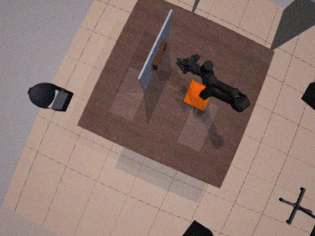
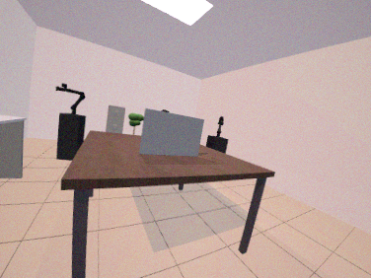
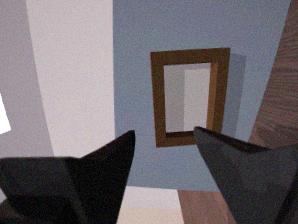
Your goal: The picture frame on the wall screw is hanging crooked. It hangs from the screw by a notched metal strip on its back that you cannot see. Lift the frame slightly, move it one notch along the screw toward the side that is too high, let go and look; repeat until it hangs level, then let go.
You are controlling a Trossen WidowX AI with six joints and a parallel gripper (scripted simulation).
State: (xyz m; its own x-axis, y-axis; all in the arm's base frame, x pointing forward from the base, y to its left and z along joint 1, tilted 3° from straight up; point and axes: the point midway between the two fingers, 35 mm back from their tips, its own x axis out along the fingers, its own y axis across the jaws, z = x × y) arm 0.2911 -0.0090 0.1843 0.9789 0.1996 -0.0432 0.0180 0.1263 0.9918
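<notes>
The brown picture frame lies 130 mm ahead of my gripper tip, 20 mm to the left of it and 50 mm below it. Also, from my gripper tip: wall panel 140 mm ahead, 30 mm to the left, 60 mm below.
</notes>
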